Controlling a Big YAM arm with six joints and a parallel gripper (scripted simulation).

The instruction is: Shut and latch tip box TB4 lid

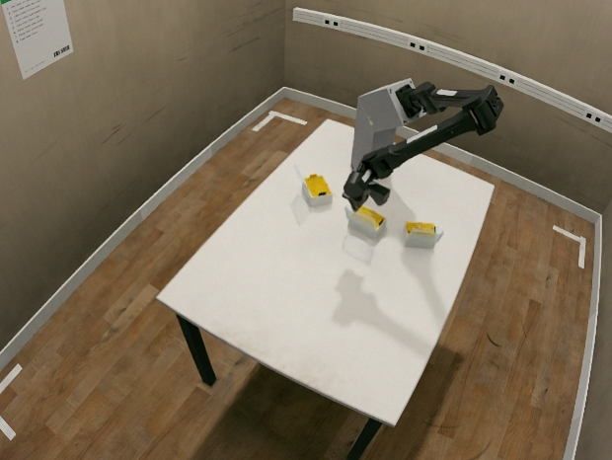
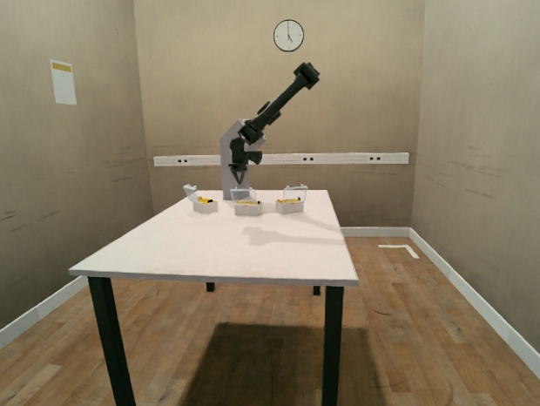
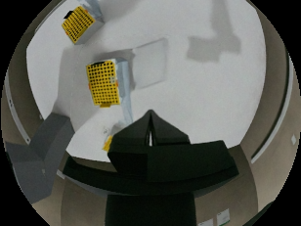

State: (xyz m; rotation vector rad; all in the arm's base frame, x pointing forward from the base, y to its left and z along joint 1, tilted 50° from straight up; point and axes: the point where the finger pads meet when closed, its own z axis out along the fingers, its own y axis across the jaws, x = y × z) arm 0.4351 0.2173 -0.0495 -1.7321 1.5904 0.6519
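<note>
The lid is 8 cm below my hand, 6 cm behind it and 1 cm to the right of it. From my hand the other things lie so: yellow rack: 13 cm below, 12 cm behind, 1 cm to the right; then box: 27 cm to the right, 12 cm below, 10 cm behind; then tip box TB4: 12 cm below, 11 cm behind, 1 cm to the right.
</note>
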